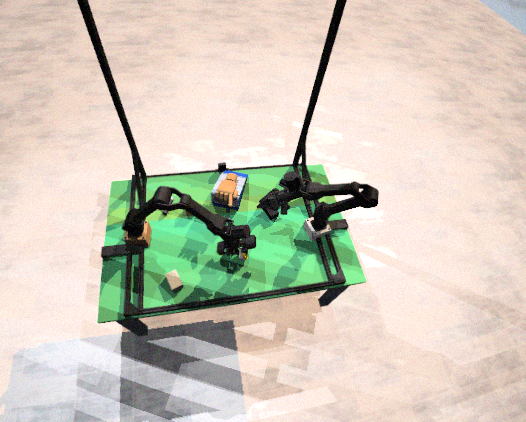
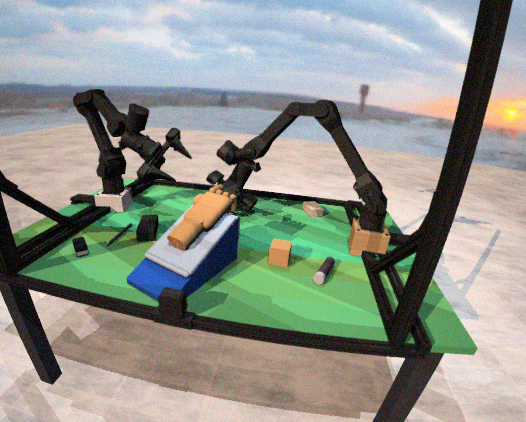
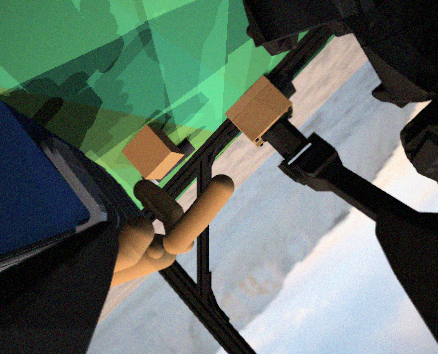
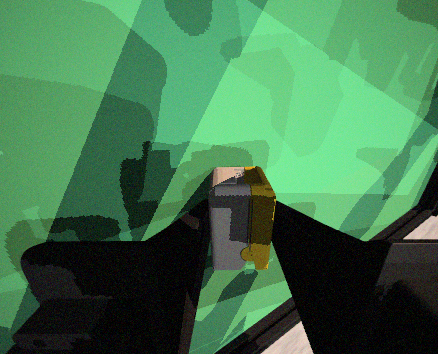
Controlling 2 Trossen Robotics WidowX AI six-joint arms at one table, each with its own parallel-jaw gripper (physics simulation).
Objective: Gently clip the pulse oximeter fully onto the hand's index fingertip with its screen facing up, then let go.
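Seen in the pictures: left gripper, fingertip midpoint: (image 1: 258,204) (image 2: 183,169) (image 3: 247,227); right gripper, fingertip midpoint: (image 1: 243,253) (image 4: 238,205); left arm's base, origin of the base link: (image 1: 318,224) (image 2: 113,191); right arm's base, origin of the base link: (image 1: 135,229) (image 2: 371,226) (image 3: 274,127).
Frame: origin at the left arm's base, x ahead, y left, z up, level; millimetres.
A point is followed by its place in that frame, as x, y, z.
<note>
The tan hand (image 1: 228,187) {373, -295, 95} (image 2: 205,212) {373, -340, 79} (image 3: 132,250) {346, -245, 88} rests on a sloped blue-and-white support (image 2: 220,260) {412, -380, -27} (image 3: 35,190) {328, -259, 16}. Its index finger (image 1: 230,200) (image 3: 199,216) sticks out past the curled fingers and is bare. My right gripper (image 1: 240,253) {398, -1, -44} (image 4: 238,205) {398, -1, -44} is shut on the grey-and-yellow pulse oximeter (image 1: 244,256) {406, 24, -21} (image 4: 230,225) {411, -10, -27}. It points down over the table, apart from the hand, on the side the fingers point to. The oximeter's screen cannot be made out. My left gripper (image 1: 266,212) (image 2: 183,169) {286, -137, 127} (image 3: 247,227) {286, -137, 127} is open and empty, beside the hand.
An orange cube (image 2: 280,252) {560, -349, -19} (image 3: 145,150) {541, -316, -35} and a dark cylinder (image 2: 325,270) {666, -403, -35} lie beside the support. A black block (image 2: 147,228) {194, -231, -25}, a thin dark stick (image 2: 120,234) {106, -223, -53} and a small dark object (image 2: 80,246) {47, -342, -29} lie on its other side. A pale block (image 1: 173,280) {739, 21, -29} (image 2: 313,208) {729, -17, -29} lies farther off.
</note>
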